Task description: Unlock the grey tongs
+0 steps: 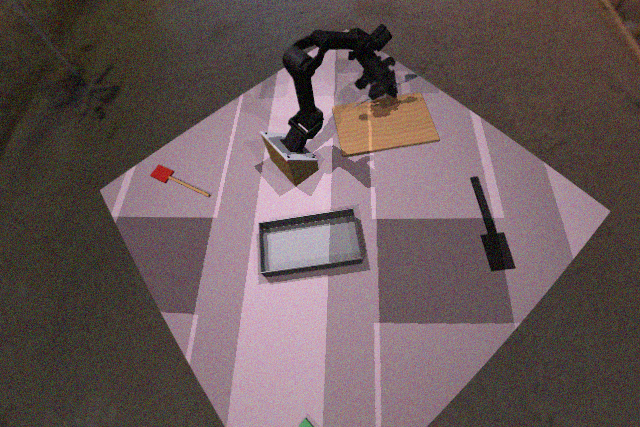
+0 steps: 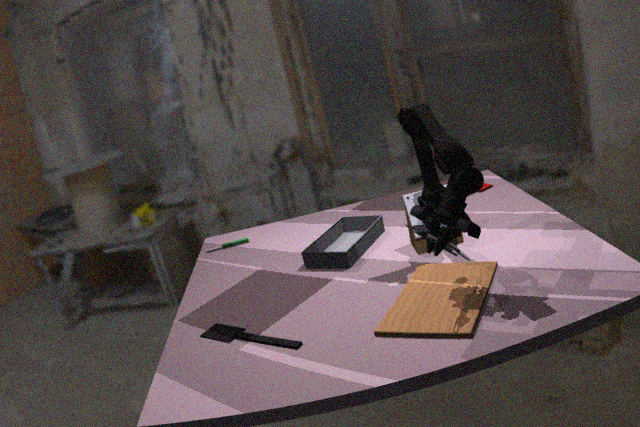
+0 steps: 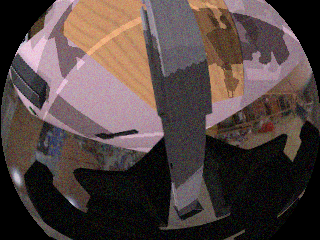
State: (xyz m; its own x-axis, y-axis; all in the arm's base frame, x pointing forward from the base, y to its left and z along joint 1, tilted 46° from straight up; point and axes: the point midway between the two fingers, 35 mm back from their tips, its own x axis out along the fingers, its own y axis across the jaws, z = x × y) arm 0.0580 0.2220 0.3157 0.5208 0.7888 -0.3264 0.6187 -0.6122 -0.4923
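The wooden board is 14 cm below my gripper tip, 3 cm to the right of it and 2 cm behind it. From my gripper tip the other things lie so: black spatula 51 cm ahead, 14 cm below, 4 cm to the right; then roasting tin 53 cm to the right, 21 cm ahead, 12 cm below; then red spatula 79 cm to the right, 31 cm behind, 14 cm below.
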